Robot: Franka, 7 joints.
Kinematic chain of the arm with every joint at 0, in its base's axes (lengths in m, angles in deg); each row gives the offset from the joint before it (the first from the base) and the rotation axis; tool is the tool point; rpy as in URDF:
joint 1: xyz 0 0 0.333 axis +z
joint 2: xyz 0 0 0 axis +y
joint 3: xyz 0 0 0.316 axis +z
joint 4: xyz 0.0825 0 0 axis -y
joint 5: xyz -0.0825 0 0.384 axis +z
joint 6: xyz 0 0 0 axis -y
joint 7: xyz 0.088 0 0 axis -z
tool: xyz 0 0 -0.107 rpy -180 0 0
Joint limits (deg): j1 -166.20..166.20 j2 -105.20..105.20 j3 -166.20..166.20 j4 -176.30..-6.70 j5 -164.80..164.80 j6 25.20..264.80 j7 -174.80..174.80
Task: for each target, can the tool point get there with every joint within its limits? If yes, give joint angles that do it. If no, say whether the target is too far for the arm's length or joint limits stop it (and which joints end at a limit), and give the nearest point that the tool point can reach.
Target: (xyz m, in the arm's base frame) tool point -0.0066 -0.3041 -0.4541
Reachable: no: joint limits stop it (at a limit: joint 2) | nearest point -0.0065 -0.3010 -0.3605 | short by 0.094 m
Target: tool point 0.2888 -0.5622 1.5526
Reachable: no: too far | nearest point 0.1804 -0.3511 1.0947 | short by 0.516 m
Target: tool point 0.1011 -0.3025 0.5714
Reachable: yes | joints -55.11 -23.62 -10.24 -117.74 -9.10 45.17 134.84
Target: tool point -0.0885 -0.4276 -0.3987
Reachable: no: joint limits stop it (at a limit: joint 2) | nearest point -0.0854 -0.4128 -0.3425 | short by 0.058 m
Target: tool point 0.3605 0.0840 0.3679
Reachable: yes | joints 130.95 52.16 -123.75 -155.69 74.58 108.55 -2.70
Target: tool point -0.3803 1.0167 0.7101
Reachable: no: too far | nearest point -0.2839 0.7590 0.6145 | short by 0.291 m
